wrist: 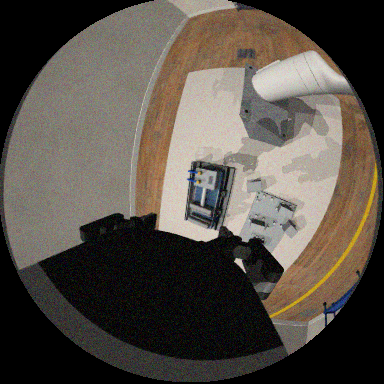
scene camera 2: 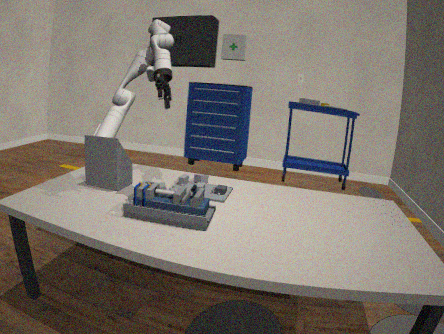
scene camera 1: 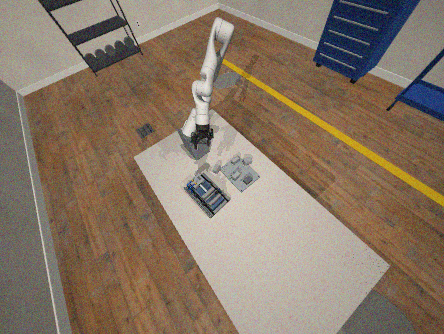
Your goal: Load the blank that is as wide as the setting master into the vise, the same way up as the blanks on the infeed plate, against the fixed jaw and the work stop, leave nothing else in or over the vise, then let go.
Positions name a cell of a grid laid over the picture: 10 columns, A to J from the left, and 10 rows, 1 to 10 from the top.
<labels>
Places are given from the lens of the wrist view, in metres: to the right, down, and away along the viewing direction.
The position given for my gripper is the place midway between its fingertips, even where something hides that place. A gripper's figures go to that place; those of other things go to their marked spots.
my gripper (wrist: E6): -0.01, 0.05, 0.15
grey infeed plate (wrist: G6): 0.30, 0.07, 0.40
</labels>
